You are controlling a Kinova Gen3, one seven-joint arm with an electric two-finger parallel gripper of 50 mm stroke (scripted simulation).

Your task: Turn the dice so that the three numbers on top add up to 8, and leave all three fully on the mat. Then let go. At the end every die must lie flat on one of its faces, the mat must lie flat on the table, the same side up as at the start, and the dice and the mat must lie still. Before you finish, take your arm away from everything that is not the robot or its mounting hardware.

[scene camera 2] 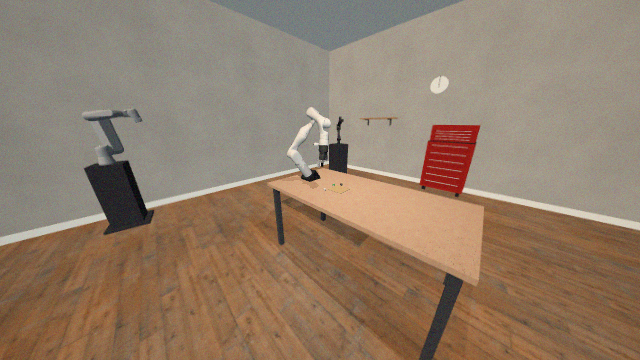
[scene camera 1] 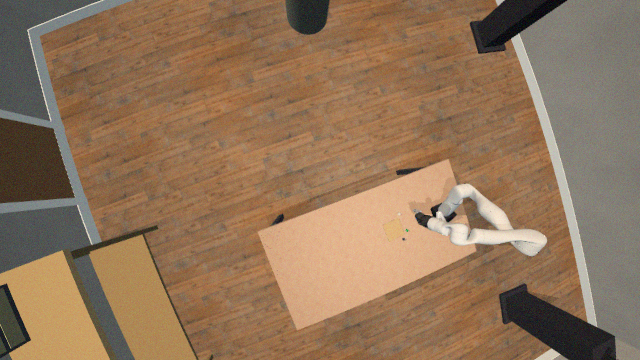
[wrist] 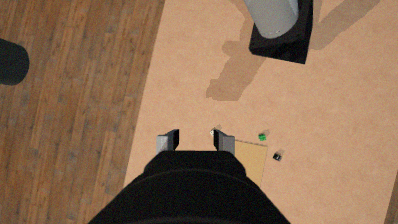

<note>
In view: my gripper (wrist: pixel 196 136) and a tan mat (wrist: pixel 252 156).
</note>
